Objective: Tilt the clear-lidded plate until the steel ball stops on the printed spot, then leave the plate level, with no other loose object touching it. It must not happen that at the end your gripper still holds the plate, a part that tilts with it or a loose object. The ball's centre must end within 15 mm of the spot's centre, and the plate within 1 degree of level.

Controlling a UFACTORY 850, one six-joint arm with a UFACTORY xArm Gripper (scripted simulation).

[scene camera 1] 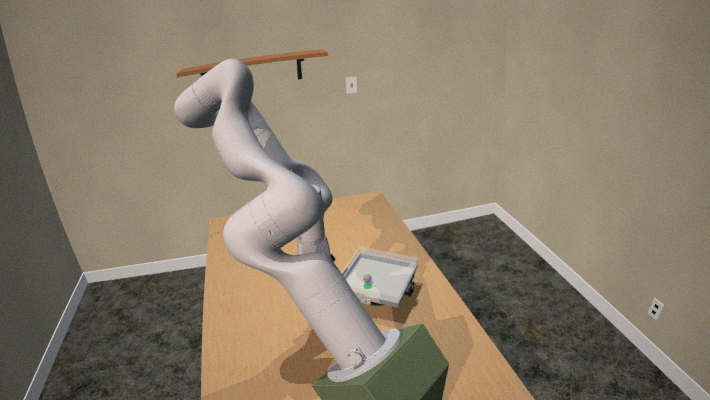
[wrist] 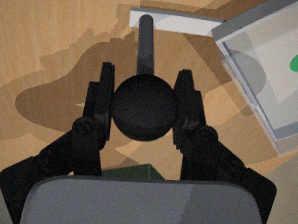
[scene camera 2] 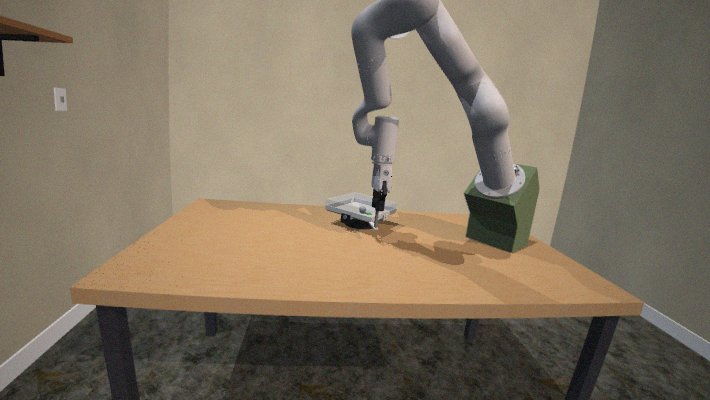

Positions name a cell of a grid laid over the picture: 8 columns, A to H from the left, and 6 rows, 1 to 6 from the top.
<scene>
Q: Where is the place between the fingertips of my gripper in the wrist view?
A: D3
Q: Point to a clear-lidded plate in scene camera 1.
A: At E5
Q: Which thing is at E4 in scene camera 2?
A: My gripper.
</scene>
